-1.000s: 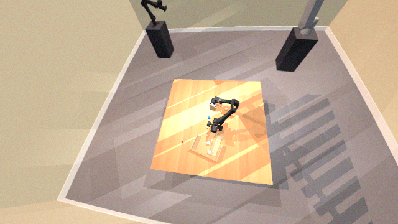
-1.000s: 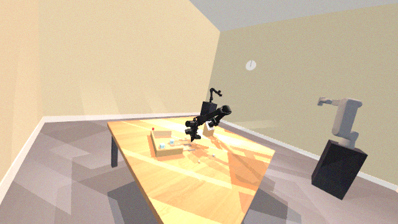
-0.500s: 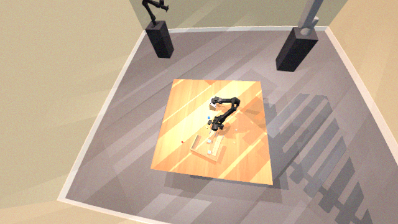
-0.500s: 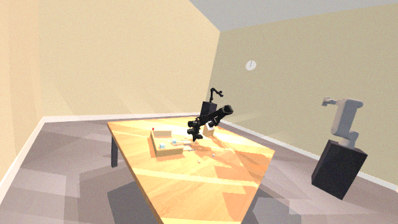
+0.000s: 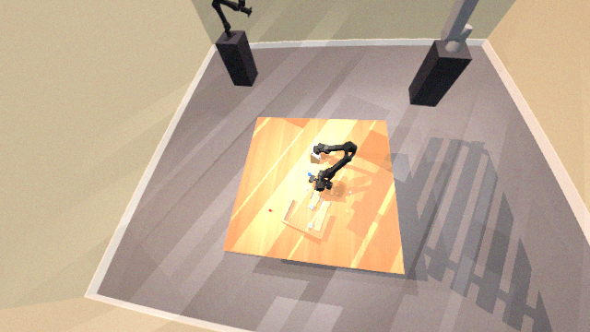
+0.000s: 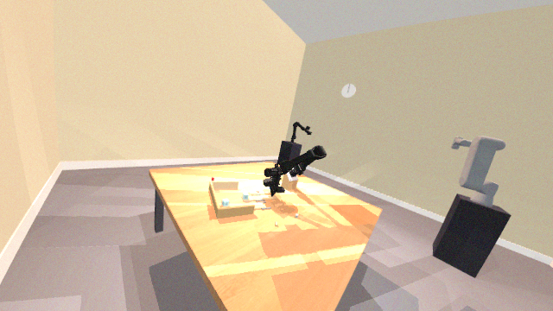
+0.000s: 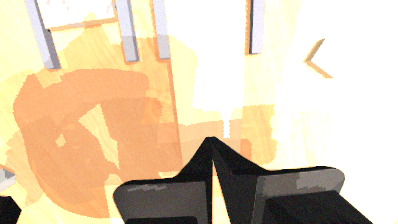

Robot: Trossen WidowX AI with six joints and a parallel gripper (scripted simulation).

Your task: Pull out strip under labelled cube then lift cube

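My gripper tip is now 240 mm short of the pale speckled band and 40 mm to the right of it. Round my gripper tip: tiny blue piece (110 mm to the right, 90 mm behind); then red marker (360 mm to the right, 280 mm ahead, 10 mm above).
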